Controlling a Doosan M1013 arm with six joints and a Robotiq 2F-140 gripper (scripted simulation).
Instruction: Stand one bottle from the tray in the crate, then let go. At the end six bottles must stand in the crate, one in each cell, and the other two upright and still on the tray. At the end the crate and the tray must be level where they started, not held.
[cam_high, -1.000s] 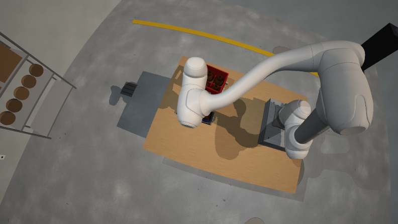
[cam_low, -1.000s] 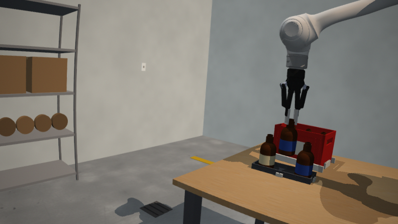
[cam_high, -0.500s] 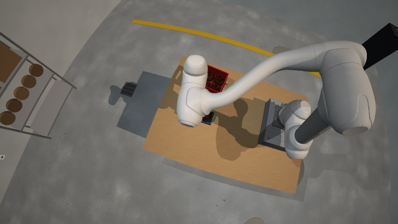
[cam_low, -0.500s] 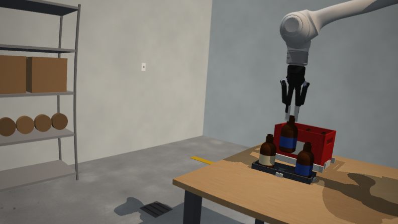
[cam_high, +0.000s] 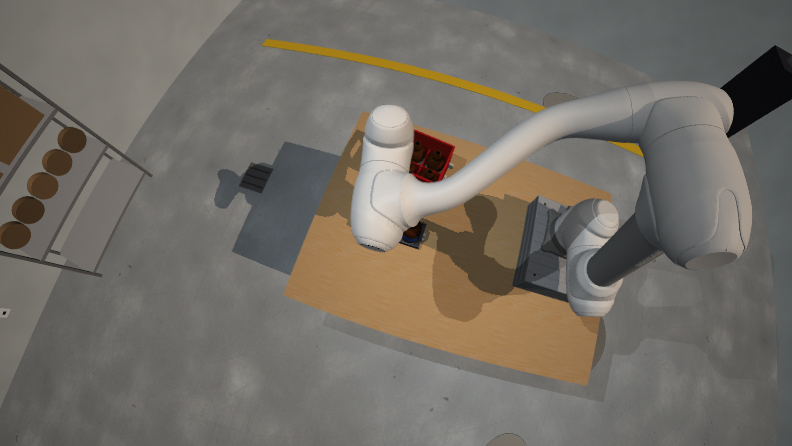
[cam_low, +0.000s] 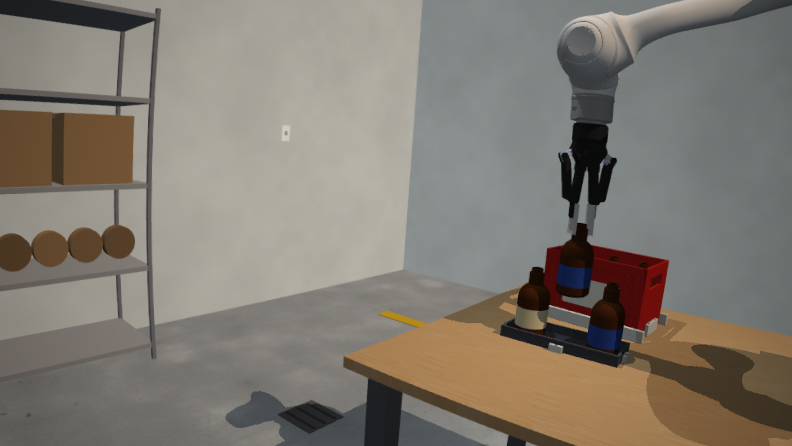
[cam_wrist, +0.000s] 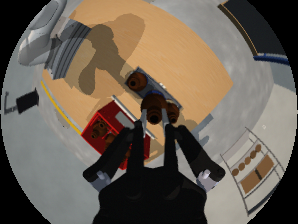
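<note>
The glass bottle lies 90 mm below my hand. Also, from my hand: dark tray 270 mm below; then red crate 10 mm ahead, 260 mm to the right, 200 mm below.
</note>
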